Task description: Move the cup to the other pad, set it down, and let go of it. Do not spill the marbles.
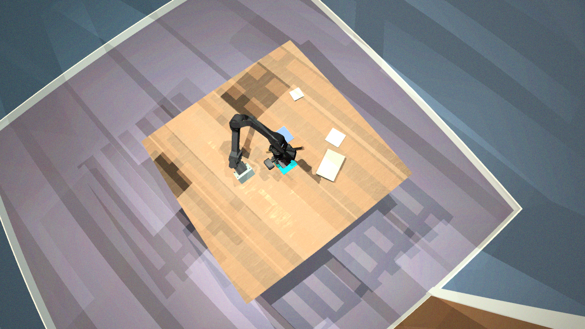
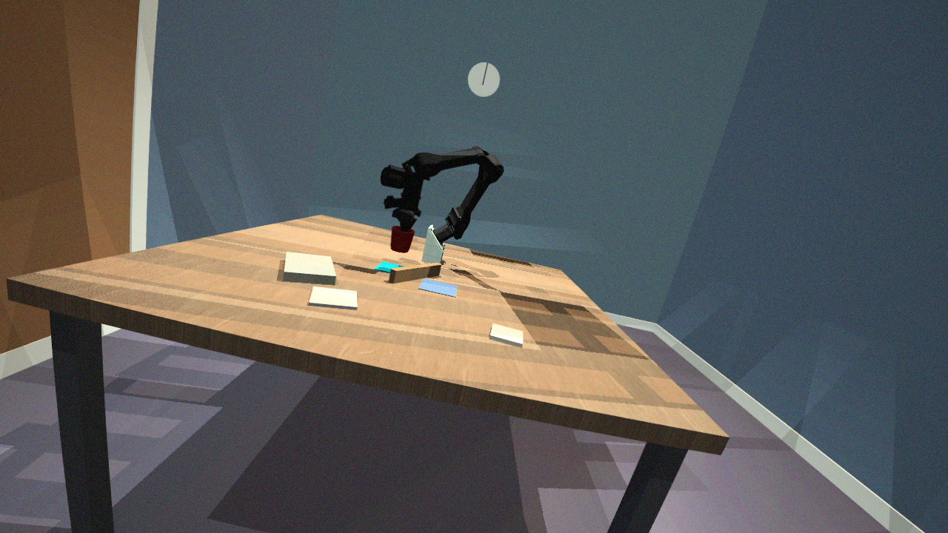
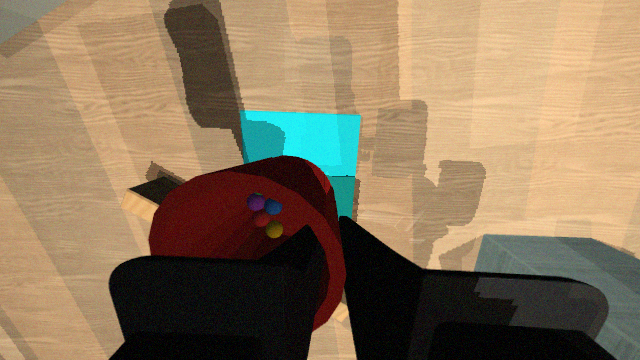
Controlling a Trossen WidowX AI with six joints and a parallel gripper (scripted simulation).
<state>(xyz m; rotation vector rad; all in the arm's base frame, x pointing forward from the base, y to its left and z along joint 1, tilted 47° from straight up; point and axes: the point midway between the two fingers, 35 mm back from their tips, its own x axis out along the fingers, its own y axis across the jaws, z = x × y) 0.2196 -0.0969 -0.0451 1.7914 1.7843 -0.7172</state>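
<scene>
The cyan pad is 11 cm below my gripper tip and 3 cm ahead of it. Round my gripper tip: light blue pad: 15 cm to the left, 12 cm ahead, 11 cm below; low wooden bar: 9 cm below, 8 cm to the left, 8 cm ahead; red cup: 3 cm ahead.
</scene>
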